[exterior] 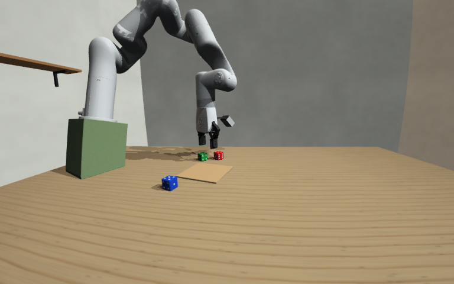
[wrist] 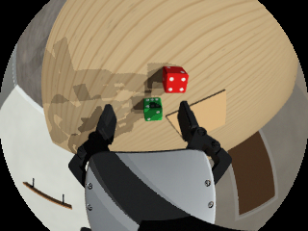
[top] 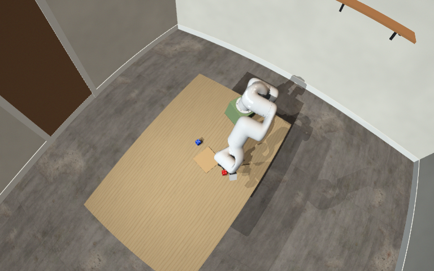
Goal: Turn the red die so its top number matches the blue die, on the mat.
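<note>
Now: hand 40 mm above the green die, 30 mm to the left of it and 20 mm past it. The rest, counted from my hand: blue die (280 mm to the right, 40 mm below, 40 mm behind); then red die (50 mm ahead, 40 mm below, 10 mm to the right); then tan mat (160 mm to the right, 60 mm below, 30 mm ahead).
</note>
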